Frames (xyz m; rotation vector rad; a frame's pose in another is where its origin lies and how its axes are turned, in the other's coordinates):
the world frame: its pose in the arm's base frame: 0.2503 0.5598 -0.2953 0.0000 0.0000 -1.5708
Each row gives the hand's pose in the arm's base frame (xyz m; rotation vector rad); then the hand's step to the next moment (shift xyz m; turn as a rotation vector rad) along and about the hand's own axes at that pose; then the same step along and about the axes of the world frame.
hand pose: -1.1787 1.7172 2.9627 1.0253 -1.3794 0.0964
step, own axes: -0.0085 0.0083 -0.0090 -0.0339 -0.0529 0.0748
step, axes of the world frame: -0.0148 -0.0004 -0.0013 0.0623 -0.0332 -0.0675
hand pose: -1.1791 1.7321 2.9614 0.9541 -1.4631 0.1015
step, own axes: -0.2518 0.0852 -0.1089 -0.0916 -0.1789 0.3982
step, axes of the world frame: -0.2406 -0.0085 -0.1568 0.3080 -0.2223 -0.2338
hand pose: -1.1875 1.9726 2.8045 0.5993 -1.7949 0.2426
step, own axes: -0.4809 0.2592 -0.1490 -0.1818 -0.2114 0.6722
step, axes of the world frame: -0.4189 0.0872 -0.3709 0.4357 -0.4164 -0.4079
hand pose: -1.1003 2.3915 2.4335 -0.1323 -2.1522 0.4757
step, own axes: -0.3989 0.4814 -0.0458 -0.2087 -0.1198 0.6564
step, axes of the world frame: -0.3499 0.2334 -0.4648 0.3541 -0.3951 -0.4553
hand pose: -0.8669 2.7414 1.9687 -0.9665 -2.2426 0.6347
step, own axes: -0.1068 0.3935 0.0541 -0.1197 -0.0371 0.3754
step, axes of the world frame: -0.1520 0.2070 -0.3213 0.1833 -0.2110 -0.2802
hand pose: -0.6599 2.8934 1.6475 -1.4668 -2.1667 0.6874
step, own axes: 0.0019 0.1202 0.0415 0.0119 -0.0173 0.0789
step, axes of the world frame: -0.0332 0.0610 -0.1065 0.0069 -0.0640 -0.0502
